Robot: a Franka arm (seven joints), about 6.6 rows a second.
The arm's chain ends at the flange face. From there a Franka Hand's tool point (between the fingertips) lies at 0.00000 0.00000 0.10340 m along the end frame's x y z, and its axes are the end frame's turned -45 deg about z.
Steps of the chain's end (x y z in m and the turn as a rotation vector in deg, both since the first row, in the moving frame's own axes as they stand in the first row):
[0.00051 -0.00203 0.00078 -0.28 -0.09 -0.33]
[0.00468 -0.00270 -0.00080 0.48 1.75 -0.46]
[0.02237 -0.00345 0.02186 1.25 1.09 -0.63]
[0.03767 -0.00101 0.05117 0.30 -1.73 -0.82]
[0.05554 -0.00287 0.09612 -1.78 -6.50 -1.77]
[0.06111 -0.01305 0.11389 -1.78 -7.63 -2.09]
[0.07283 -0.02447 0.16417 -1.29 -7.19 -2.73]
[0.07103 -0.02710 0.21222 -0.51 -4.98 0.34]
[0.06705 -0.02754 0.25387 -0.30 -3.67 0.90]
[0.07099 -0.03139 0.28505 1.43 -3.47 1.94]
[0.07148 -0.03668 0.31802 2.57 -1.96 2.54]
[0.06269 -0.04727 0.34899 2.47 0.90 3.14]
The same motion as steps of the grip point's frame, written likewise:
[0.00132 -0.00083 0.00078 -0.13 -0.26 -0.33]
[0.00807 0.00301 -0.00085 -0.90 1.58 -0.46]
[0.02124 0.01316 0.02182 0.11 1.65 -0.63]
[0.02551 0.02335 0.05112 1.44 -1.01 -0.82]
[0.03067 0.03140 0.09541 3.34 -5.85 -1.77]
[0.04034 0.02676 0.11292 4.14 -6.65 -2.09]
[0.05783 0.02695 0.16333 4.17 -6.00 -2.73]
[0.06241 0.02535 0.21183 3.16 -3.88 0.34]
[0.06186 0.02360 0.25366 2.38 -2.81 0.90]
[0.06990 0.02171 0.28483 3.46 -1.44 1.94]
[0.07739 0.01885 0.31786 3.20 0.43 2.54]
[0.08211 0.00902 0.34888 1.11 2.38 3.14]

